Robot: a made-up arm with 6 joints.
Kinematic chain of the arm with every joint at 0, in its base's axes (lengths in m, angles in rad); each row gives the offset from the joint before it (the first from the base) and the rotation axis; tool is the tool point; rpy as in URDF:
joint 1: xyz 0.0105 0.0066 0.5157 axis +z
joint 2: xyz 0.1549 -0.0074 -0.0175 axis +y
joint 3: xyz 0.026 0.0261 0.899 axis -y
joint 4: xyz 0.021 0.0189 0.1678 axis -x
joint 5: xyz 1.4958 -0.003 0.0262 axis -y
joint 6: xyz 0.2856 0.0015 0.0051 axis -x
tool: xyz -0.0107 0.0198 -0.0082 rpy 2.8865 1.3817 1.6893
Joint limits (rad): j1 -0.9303..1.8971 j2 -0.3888..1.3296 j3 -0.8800..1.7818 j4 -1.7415..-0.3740 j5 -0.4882..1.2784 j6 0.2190..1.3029
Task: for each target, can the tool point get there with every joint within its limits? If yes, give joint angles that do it. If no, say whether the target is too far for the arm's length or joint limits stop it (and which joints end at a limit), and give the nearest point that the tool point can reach.
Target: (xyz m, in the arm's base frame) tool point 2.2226 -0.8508 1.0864
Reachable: yes | joints -0.3986 0.4770 0.2815 -0.9576 -0.1665 0.9126
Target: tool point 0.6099 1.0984 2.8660
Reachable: yes | joints 1.2142 0.2338 1.1563 -1.2753 0.8793 1.1776
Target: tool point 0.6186 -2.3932 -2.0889
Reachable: no: too far | nearest point 0.9528 -1.4837 -0.9160 | short by 1.521 m
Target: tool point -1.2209 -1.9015 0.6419
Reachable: no: joint limits stop it (at a limit: joint 1, joint 2, joint 3, joint 4, joint 5, joint 6) | nearest point 0.5973 -1.1963 0.7027 | short by 1.951 m
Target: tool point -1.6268 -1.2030 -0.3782
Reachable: no: joint limits stop it (at a limit: joint 1, joint 2, joint 3, joint 4, joint 5, joint 6) | nearest point -0.0771 -0.2914 -0.6795 | short by 1.823 m
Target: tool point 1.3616 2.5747 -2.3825
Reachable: no: too far | nearest point 0.9287 1.7518 -0.8539 | short by 1.789 m
